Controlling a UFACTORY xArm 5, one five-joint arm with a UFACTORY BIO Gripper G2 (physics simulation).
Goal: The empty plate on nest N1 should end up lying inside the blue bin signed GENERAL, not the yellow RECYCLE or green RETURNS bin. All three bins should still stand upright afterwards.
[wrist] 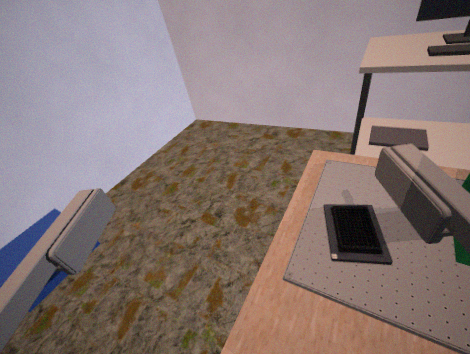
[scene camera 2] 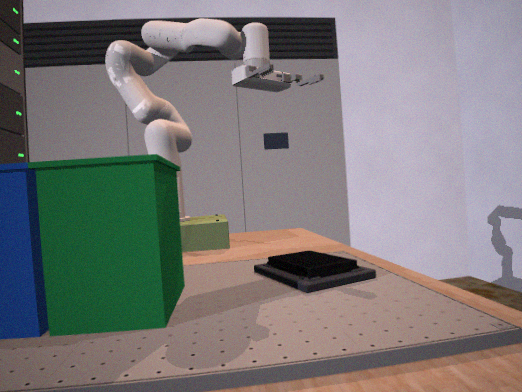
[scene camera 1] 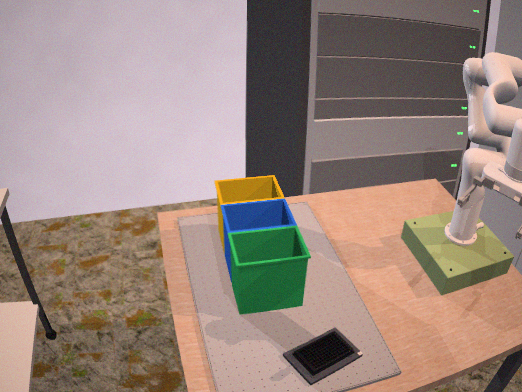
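Pixels of known places: end effector, tool point: (wrist: 231, 210) (scene camera 2: 292, 75) (scene camera 1: 492, 215); arm's base, origin of the base link: (scene camera 1: 460, 234).
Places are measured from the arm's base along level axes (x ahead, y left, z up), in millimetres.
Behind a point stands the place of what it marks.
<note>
The black empty plate (scene camera 1: 323, 352) {x 609, y 258, z -37 mm} (scene camera 2: 312, 262) {x 635, y 251, z -35 mm} (wrist: 356, 229) {x 597, y 251, z -36 mm} lies flat on the dark grey nest (scene camera 1: 300, 368) {x 675, y 281, z -49 mm} (scene camera 2: 340, 281) {x 685, y 273, z -54 mm} (wrist: 362, 258) {x 533, y 232, z -49 mm}, in front of the green bin. The blue bin (scene camera 1: 257, 214) {x 647, y -191, z 80 mm} (scene camera 2: 14, 250) {x 751, y -99, z 31 mm} stands upright between the yellow bin (scene camera 1: 245, 190) {x 647, y -321, z 80 mm} and the green bin (scene camera 1: 270, 285) {x 683, y 55, z 36 mm} (scene camera 2: 100, 250) {x 758, y -11, z 25 mm} (wrist: 464, 245), which are upright too. The lower inside of the blue bin is hidden, and no bin sign is readable. My gripper (scene camera 2: 311, 80) (wrist: 250, 212) {x 281, y 340, z 359 mm} is open and empty, high above the table and away from the plate, towards the arm's side.
The bins and nest stand on a grey perforated board (scene camera 1: 330, 300) {x 512, y 66, z -60 mm} (scene camera 2: 350, 320) {x 807, y 233, z -60 mm} (wrist: 345, 280) {x 477, y 258, z -60 mm} on the wooden table (scene camera 1: 380, 240) {x 239, y -150, z -73 mm}. The arm's green base block (scene camera 1: 440, 277) {x 171, y 132, z -27 mm} (scene camera 2: 205, 235) {x 170, y 103, z -33 mm} is at the table's other side. A blue box (wrist: 22, 240) shows beyond a finger in the wrist view.
</note>
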